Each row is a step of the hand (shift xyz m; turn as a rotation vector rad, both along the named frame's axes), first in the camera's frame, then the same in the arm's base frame.
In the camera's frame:
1: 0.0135 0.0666 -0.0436 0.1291 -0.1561 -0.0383
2: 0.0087 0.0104 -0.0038 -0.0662 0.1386 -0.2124
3: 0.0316 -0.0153 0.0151 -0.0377 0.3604 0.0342
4: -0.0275 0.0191 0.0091 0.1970 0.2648 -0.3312
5: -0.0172 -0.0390 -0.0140 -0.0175 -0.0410 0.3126
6: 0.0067 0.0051 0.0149 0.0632 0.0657 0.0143
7: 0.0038 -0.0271 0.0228 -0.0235 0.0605 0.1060
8: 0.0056 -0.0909 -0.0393 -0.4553 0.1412 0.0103
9: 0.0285 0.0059 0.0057 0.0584 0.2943 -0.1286
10: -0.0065 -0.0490 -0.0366 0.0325 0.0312 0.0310
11: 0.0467 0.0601 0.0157 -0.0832 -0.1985 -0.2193
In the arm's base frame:
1: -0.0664 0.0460 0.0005 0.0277 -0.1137 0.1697
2: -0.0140 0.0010 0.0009 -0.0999 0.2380 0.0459
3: -0.0060 -0.0359 0.0116 -0.2398 0.1351 -0.2382
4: 0.0049 0.0183 -0.0291 -0.3836 0.1998 0.1776
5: 0.0377 0.0058 0.0237 0.0982 -0.2168 -0.2075
6: -0.0054 -0.0125 -0.0104 -0.0869 -0.0251 -0.0182
7: 0.0220 -0.0280 0.0003 -0.0112 -0.0346 -0.1188
8: 0.0574 -0.0108 0.0801 0.1863 0.3331 -0.2858
9: -0.0216 -0.0197 0.0053 -0.2809 0.1605 -0.0438
10: 0.0343 0.0107 0.0500 -0.0385 -0.0299 -0.0247
11: -0.0720 -0.0177 -0.0234 0.1622 0.1275 0.2277

